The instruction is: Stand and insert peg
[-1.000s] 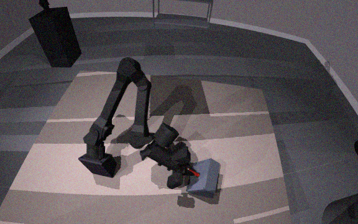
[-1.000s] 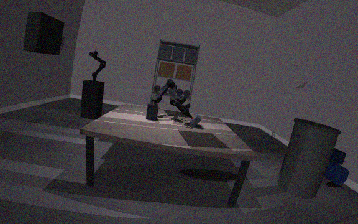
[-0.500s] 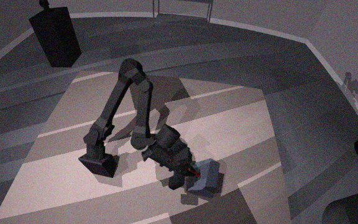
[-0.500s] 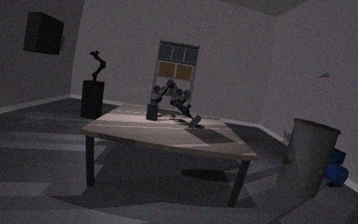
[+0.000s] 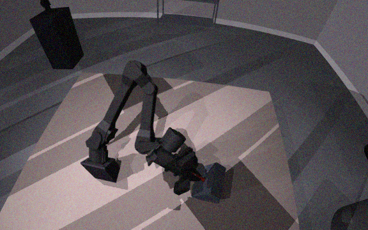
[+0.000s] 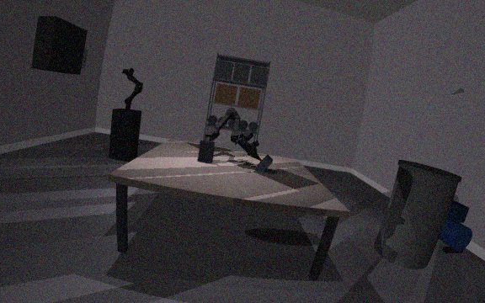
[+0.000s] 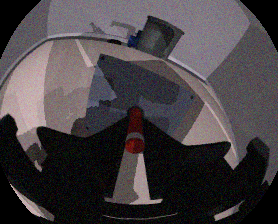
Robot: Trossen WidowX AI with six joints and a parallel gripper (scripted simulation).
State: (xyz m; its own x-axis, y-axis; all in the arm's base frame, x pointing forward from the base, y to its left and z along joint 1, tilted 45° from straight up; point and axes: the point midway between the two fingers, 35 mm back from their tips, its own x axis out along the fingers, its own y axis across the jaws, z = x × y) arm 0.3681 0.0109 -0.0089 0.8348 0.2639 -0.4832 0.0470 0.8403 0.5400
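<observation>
Right now my gripper tip is 1 cm below the red peg and 1 cm past it. The rest, counted from my gripper tip: sloped panel: 4 cm ahead, 2 cm below, 1 cm to the right.
</observation>
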